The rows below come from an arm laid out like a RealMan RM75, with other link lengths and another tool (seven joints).
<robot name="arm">
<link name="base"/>
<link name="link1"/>
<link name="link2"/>
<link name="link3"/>
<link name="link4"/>
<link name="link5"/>
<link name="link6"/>
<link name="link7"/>
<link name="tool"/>
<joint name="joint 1" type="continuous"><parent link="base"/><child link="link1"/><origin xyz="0 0 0.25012" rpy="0 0 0"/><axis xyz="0 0 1"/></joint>
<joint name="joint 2" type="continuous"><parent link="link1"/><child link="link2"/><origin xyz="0 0 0" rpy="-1.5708 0 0"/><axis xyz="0 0 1"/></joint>
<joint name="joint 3" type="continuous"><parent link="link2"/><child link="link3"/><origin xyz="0 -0.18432 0" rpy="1.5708 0 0"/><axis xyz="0 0 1"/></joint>
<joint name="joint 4" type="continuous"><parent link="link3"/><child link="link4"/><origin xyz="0 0 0" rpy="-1.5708 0 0"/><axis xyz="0 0 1"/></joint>
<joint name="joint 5" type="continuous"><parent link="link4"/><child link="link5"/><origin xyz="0 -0.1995 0" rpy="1.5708 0 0"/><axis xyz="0 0 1"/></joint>
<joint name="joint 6" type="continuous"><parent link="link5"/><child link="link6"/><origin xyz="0 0 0" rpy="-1.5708 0 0"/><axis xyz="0 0 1"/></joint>
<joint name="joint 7" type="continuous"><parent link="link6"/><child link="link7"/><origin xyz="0 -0.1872 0" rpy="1.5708 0 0"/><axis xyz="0 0 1"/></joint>
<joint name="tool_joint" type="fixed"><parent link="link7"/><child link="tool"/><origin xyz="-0.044 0.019 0.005" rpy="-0.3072 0 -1.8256"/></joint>
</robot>
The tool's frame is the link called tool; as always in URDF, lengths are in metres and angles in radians. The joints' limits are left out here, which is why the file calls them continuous.
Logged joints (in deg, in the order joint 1, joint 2, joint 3, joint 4, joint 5, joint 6, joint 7), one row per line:
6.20, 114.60, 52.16, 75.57, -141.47, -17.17, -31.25
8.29, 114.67, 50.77, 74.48, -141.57, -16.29, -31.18
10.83, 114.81, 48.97, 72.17, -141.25, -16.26, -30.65
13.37, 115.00, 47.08, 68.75, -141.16, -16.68, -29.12
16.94, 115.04, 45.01, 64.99, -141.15, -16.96, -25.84
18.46, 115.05, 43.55, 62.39, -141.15, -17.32, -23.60
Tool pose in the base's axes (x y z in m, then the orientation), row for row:
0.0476, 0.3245, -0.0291, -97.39, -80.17, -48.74
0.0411, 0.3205, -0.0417, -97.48, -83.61, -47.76
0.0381, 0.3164, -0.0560, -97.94, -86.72, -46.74
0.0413, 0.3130, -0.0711, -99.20, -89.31, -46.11
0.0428, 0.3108, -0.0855, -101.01, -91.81, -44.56
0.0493, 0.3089, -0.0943, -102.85, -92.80, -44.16
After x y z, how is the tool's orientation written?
As a rotation vector, in degrees.
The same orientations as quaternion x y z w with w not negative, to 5 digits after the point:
-0.66591, -0.54817, -0.33326, 0.38081
-0.66198, -0.56779, -0.32433, 0.36635
-0.66021, -0.58457, -0.31507, 0.35091
-0.66261, -0.59655, -0.30799, 0.33200
-0.66825, -0.60739, -0.29480, 0.31243
-0.67537, -0.60938, -0.28998, 0.29741

